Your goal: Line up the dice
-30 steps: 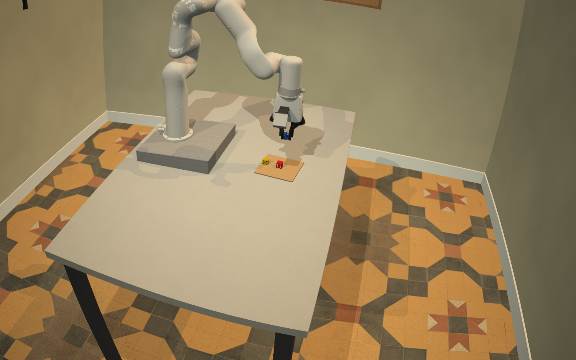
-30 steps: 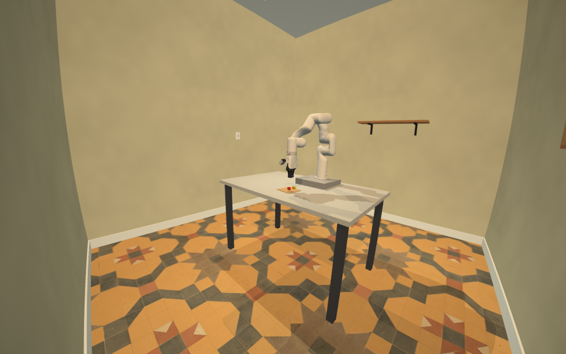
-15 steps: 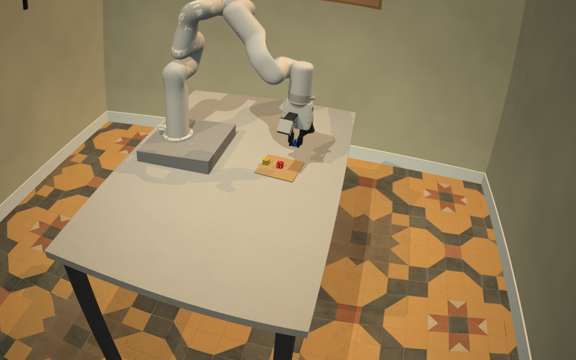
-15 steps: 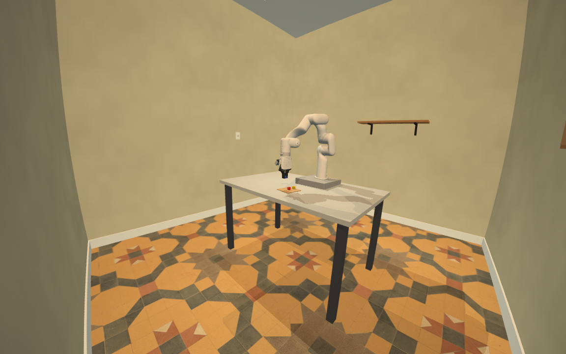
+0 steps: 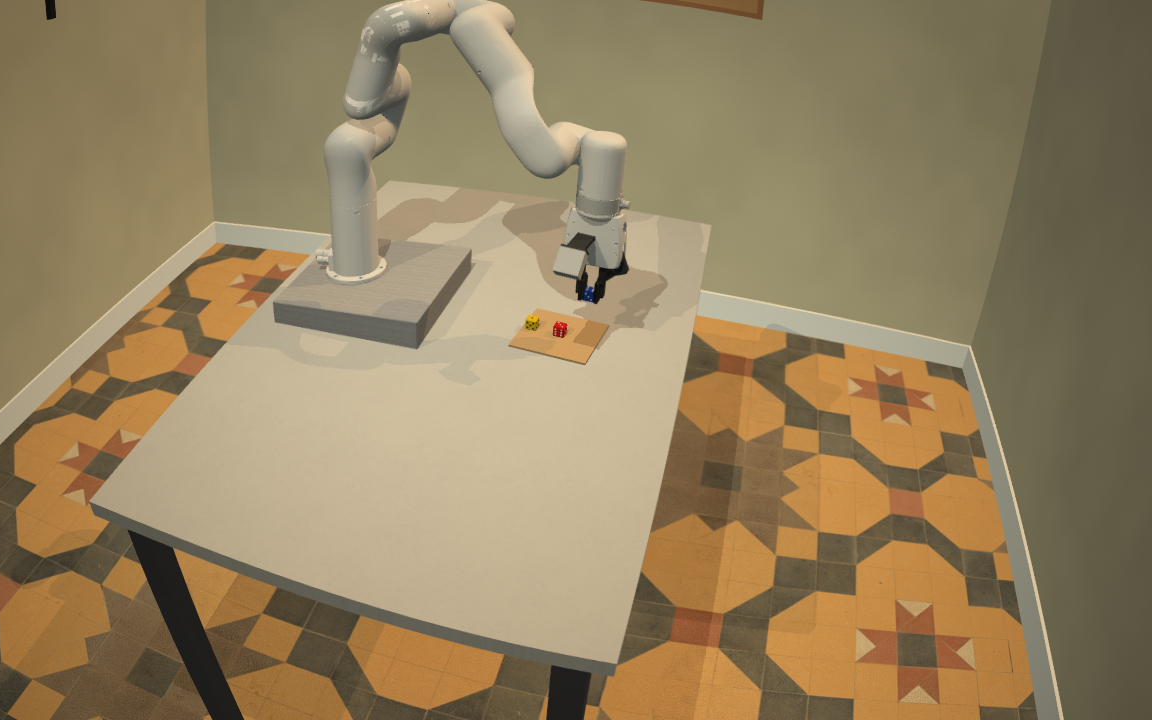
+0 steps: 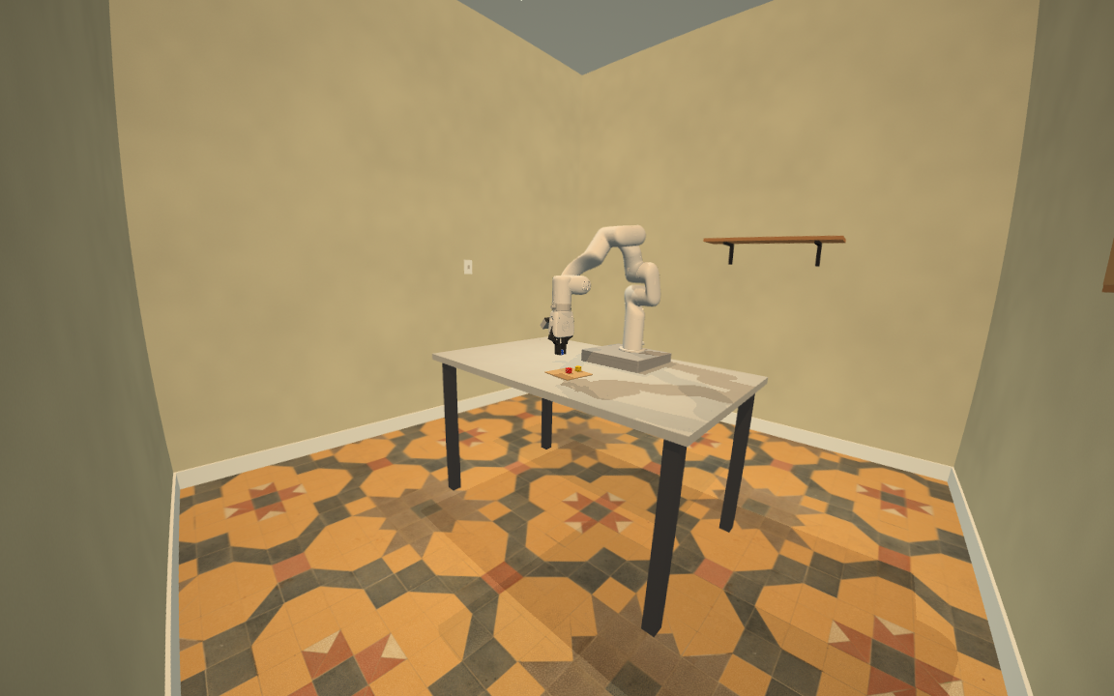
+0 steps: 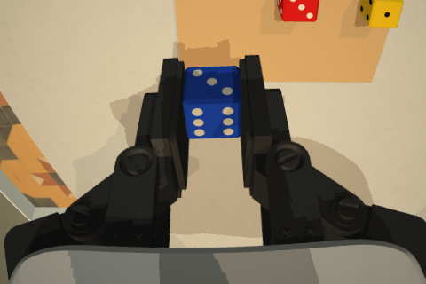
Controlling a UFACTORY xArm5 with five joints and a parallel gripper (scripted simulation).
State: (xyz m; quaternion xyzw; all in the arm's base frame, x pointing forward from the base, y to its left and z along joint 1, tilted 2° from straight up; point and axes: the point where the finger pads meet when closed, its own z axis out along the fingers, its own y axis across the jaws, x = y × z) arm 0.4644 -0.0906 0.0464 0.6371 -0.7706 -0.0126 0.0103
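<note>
The red die is 50 mm behind my hand, 10 mm to the left of it and 100 mm below it. Also, from my hand: blue die (10 mm below); yellow die (100 mm behind, 20 mm to the left, 100 mm below); mat (50 mm behind, 10 mm to the left, 110 mm below).
</note>
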